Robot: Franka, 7 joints.
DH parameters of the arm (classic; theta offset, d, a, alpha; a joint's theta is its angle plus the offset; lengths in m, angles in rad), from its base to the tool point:
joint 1: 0 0.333 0 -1.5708
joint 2: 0 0 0 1.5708
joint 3: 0 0.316 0.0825 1.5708
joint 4: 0 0 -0.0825 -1.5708
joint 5: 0 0.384 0 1.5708
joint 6: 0 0 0.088 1.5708
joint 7: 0 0.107 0 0
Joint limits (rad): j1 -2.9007..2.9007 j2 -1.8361..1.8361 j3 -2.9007..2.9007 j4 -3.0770..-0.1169 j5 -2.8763..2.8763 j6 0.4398..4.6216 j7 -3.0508..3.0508
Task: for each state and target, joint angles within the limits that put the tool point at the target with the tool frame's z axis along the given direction. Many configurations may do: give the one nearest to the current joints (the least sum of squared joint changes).
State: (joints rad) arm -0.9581 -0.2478 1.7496 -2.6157 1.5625 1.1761 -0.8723
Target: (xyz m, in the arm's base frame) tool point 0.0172 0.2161 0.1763 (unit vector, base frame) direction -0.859 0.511 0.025
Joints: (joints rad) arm -0.8012 -0.2558 1.8495 -3.0568 1.5983 1.3005 -0.8723
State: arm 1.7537 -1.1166 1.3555 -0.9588 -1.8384 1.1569 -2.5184
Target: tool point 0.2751 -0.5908 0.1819 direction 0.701 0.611 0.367
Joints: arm 2.6323 -1.8361 1.7794 -1.4151 -2.5309 0.4431 -2.5184
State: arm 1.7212 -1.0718 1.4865 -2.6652 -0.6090 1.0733 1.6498
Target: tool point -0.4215 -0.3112 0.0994 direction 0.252 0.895 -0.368
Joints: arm 1.5662 -1.1645 2.2216 -1.7790 0.1377 1.5685 1.6498
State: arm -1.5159 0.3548 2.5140 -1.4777 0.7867 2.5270 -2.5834
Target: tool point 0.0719 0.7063 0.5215 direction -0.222 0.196 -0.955
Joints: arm -1.3829 -0.4939 2.6941 -1.2350 0.4813 1.8194 -2.5834
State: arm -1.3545 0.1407 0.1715 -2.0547 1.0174 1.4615 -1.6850
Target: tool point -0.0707 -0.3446 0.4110 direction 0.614 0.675 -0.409
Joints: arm -1.7246 -0.1855 -0.1945 -2.3022 0.3965 1.0483 -1.6850
